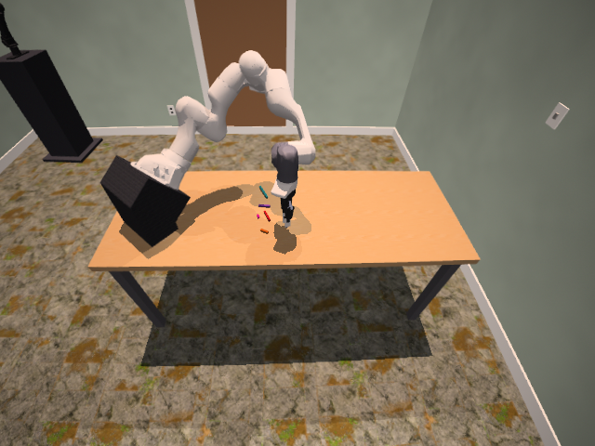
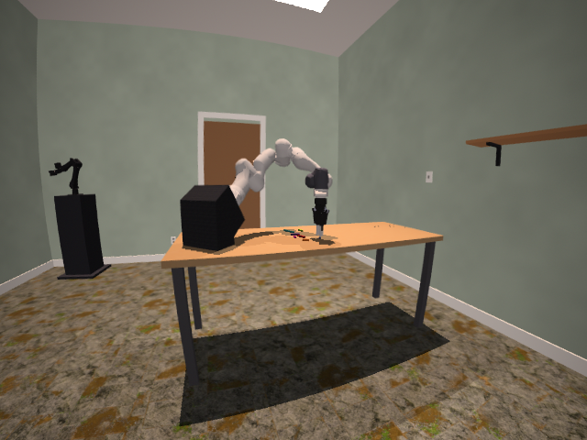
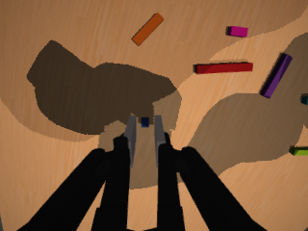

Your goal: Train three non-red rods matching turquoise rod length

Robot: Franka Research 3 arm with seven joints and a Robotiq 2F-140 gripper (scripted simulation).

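The blue rod lies 50 mm below my hand. The rest, counted from my hand: magenta rod 150 mm behind, 60 mm to the left, 50 mm below; then red rod 100 mm behind, 60 mm to the left, 50 mm below; then orange rod 100 mm behind, 50 mm below, 40 mm to the right.
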